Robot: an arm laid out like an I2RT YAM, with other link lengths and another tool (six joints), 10 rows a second.
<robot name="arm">
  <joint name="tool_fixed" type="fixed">
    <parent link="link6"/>
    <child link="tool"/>
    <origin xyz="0.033 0.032 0.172" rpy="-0.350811 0 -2.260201"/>
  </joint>
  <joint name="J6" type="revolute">
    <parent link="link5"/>
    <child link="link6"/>
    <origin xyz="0.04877 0 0.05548" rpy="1.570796 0 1.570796"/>
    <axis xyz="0 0 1"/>
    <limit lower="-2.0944" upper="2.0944"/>
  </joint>
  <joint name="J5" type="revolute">
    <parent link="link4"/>
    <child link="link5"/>
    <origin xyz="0.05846 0.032 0.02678" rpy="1.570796 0 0"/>
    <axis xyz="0 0 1"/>
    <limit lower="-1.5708" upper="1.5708"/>
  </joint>
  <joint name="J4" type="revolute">
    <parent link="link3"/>
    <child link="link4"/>
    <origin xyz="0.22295 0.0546 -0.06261"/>
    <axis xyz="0 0 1"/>
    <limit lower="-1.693" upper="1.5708"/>
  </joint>
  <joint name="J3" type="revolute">
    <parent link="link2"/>
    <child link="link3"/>
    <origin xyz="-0.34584 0 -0.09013" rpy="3.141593 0 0"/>
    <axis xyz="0 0 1"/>
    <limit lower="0" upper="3.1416"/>
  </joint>
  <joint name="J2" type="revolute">
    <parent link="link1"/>
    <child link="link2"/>
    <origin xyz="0.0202 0.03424 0.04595" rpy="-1.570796 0 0"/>
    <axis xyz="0 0 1"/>
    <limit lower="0" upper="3.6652"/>
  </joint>
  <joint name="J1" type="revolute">
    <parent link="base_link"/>
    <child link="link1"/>
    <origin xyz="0 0 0.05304"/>
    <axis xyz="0 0 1"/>
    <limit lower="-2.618" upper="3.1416"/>
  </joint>
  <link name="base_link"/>
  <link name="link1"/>
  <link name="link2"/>
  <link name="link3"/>
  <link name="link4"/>
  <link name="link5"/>
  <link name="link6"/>
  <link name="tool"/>
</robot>
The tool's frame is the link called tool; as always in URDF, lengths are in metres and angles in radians.
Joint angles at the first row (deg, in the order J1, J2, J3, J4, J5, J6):
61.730 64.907 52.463 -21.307 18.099 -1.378
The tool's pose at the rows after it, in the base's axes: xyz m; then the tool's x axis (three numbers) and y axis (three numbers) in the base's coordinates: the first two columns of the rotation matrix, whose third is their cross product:
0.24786 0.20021 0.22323 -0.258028 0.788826 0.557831 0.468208 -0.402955 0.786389
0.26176 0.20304 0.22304 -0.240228 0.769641 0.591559 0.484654 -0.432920 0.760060
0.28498 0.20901 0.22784 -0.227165 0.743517 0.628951 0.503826 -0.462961 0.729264
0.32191 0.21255 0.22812 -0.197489 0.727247 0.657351 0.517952 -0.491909 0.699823
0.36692 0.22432 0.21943 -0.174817 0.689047 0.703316 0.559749 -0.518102 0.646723
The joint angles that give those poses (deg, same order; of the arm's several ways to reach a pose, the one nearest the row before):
58.032 65.440 51.085 -17.929 13.457 -1.382
52.436 67.184 51.663 -15.714 7.740 -2.236
45.324 70.615 54.167 -13.794 0.168 -3.681
37.766 76.496 57.968 -11.911 -6.853 -4.996
30.733 85.006 62.757 -9.010 -15.763 -5.592

